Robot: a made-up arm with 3 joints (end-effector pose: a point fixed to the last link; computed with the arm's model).
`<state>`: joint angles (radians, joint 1 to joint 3).
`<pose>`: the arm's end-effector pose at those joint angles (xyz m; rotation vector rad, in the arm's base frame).
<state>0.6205 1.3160 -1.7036</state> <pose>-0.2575 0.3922 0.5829 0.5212 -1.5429 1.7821</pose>
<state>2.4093 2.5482 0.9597</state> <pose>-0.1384 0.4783 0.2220 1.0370 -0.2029 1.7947</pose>
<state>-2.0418 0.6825 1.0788</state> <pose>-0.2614 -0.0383 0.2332 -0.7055 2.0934 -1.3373</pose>
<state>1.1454 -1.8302 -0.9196</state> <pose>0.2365 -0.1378 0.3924 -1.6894 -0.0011 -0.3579</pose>
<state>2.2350 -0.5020 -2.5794</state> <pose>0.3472 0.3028 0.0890 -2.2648 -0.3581 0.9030</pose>
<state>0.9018 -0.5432 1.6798</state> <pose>-0.1841 -0.2638 0.1433 0.3674 -1.1165 -1.7564</pose>
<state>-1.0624 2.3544 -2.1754</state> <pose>0.3694 -0.0475 0.5812 1.2732 -1.4446 0.1774</pose>
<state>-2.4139 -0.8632 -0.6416</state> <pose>-0.3626 0.1002 0.0885 0.3565 2.4043 1.3339</pose>
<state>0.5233 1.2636 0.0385</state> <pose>0.3165 0.2620 0.3542 1.2402 -0.4269 0.2974</pose>
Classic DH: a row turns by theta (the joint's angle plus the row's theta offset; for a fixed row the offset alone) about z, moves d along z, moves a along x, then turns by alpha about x. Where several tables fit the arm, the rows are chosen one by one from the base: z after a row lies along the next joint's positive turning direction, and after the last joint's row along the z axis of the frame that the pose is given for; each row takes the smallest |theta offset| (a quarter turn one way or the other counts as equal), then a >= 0, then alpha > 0; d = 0 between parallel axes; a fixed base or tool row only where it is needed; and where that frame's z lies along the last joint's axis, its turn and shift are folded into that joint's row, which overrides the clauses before.
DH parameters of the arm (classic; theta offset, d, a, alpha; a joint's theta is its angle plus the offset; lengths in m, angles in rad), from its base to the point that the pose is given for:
base (fixed): 0 0.19 0 1.5708
joint 1: 1.5708 -0.11 0.1 1.5708
joint 2: -1.5708 -0.02 0.04 1.5708
joint 3: -1.3382 0 -0.3905 3.1416
tool (fixed): -2.909 -0.18 0 0

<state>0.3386 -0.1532 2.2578</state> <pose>-0.2959 -0.1119 0.0350 0.3014 -0.3528 -2.2524</pose>
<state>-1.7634 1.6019 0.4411</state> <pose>-0.1507 0.2962 -0.0712 0.8660 1.6479 -1.6835</pose>
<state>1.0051 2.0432 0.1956</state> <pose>0.1179 0.3259 0.5122 1.8622 -0.4295 0.8826</pose>
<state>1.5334 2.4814 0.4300</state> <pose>-0.1085 0.3785 0.4821 1.8325 -0.1909 1.5187</pose>
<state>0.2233 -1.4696 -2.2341</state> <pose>-0.1096 -0.0292 -0.1538 -0.9310 1.4297 1.6009</pose>
